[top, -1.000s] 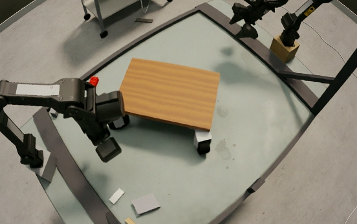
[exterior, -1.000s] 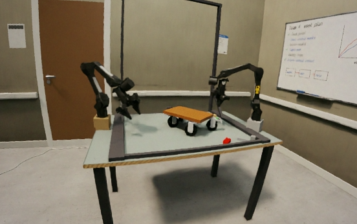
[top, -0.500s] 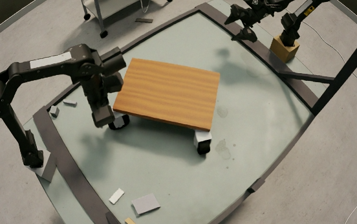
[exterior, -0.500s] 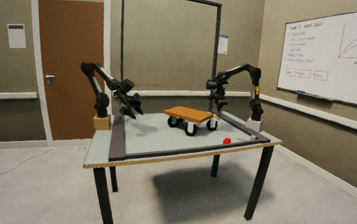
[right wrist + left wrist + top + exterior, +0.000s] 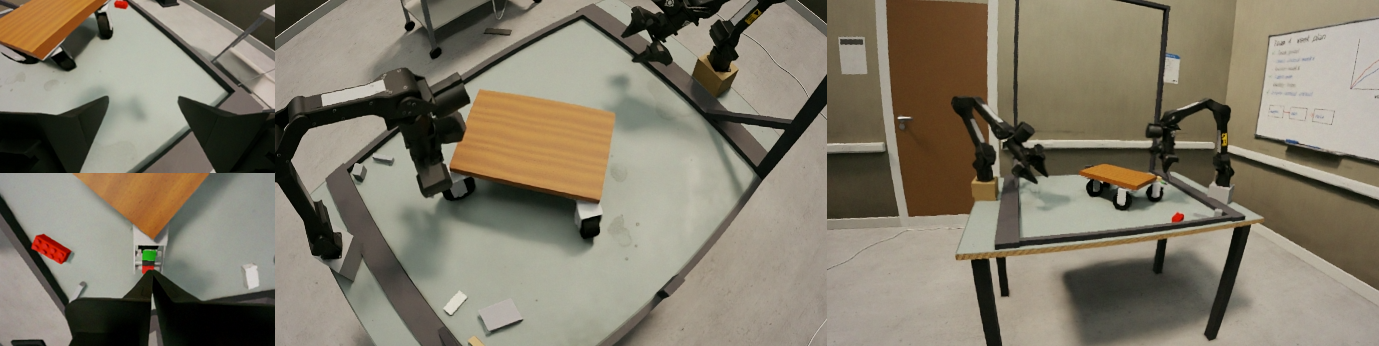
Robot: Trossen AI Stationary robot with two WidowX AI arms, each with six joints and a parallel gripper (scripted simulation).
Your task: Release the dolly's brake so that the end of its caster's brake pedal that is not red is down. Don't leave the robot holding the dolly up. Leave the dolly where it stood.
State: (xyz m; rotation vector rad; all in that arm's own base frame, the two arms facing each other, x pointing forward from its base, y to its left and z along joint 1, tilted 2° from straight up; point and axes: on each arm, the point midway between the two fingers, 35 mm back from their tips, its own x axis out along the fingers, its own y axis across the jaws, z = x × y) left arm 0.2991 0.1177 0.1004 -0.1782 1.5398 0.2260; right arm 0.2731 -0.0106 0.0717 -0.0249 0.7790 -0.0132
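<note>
The brake pedal lies 9 cm below my left hand and 1 cm to the left of it. The rest, counted from my left hand: white piece 23 cm behind, 17 cm below, 9 cm to the left; then red brick 20 cm ahead, 16 cm below.
</note>
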